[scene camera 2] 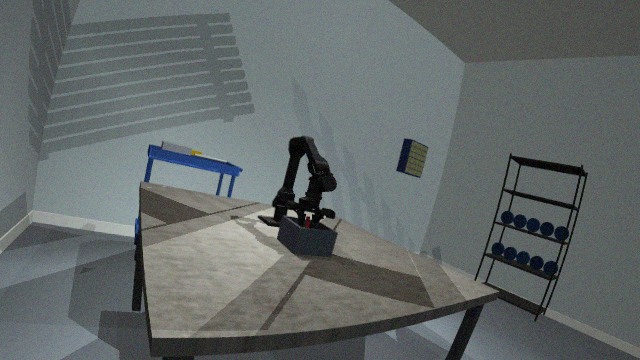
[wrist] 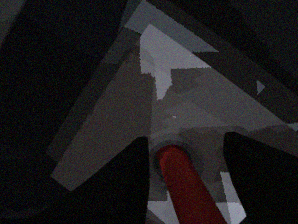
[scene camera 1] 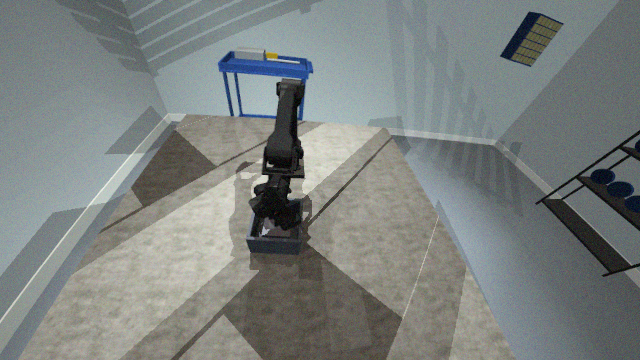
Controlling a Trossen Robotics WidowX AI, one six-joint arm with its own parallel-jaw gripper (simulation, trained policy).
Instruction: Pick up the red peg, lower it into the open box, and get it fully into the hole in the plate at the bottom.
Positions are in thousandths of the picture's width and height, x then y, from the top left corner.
my gripper: scene camera 2 476, 643; wrist 626, 645; scene camera 1 427, 618
box: scene camera 2 499, 671; wrist 213, 283; scene camera 1 402, 679
